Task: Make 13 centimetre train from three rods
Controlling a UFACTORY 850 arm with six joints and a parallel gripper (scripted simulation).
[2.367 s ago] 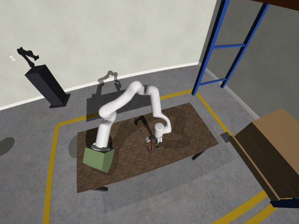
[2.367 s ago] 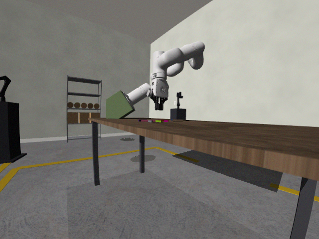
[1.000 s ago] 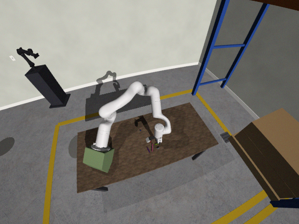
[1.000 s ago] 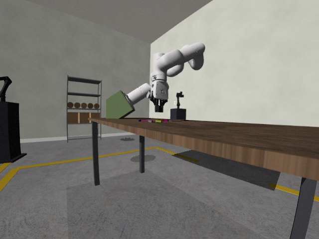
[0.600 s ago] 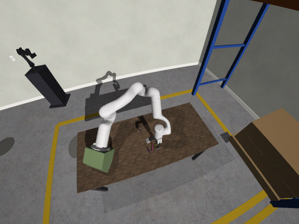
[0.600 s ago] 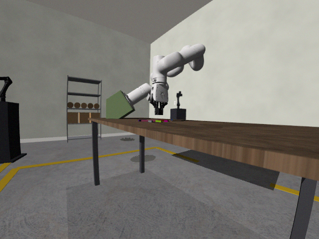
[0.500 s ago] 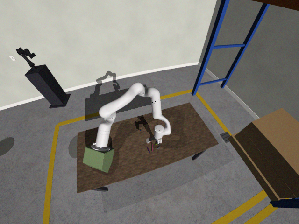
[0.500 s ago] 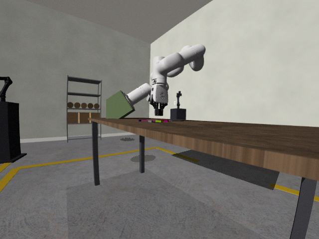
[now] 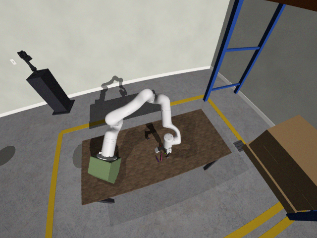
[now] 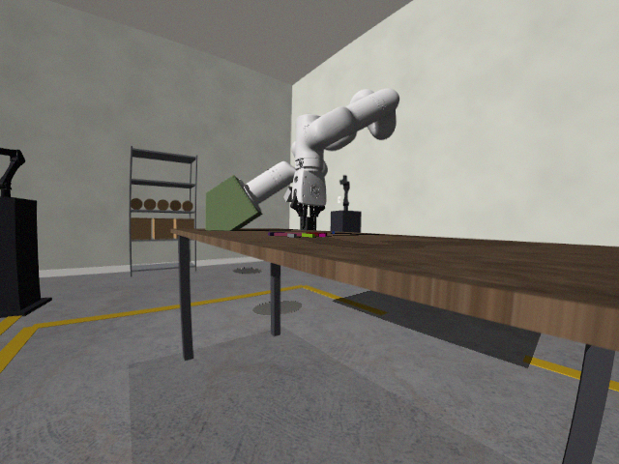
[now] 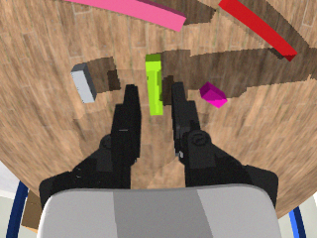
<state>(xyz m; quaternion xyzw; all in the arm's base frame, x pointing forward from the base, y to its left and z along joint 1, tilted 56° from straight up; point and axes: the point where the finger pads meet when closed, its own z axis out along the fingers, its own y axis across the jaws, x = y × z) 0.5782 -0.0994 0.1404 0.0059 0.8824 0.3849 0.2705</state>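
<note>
My gripper is now 40 mm above the lime rod. Also, from my hand: magenta rod (50 mm to the left, 40 mm below); then pink rod (60 mm behind, 40 mm to the right, 40 mm below); then grey rod (50 mm to the right, 40 mm below, 10 mm ahead).
</note>
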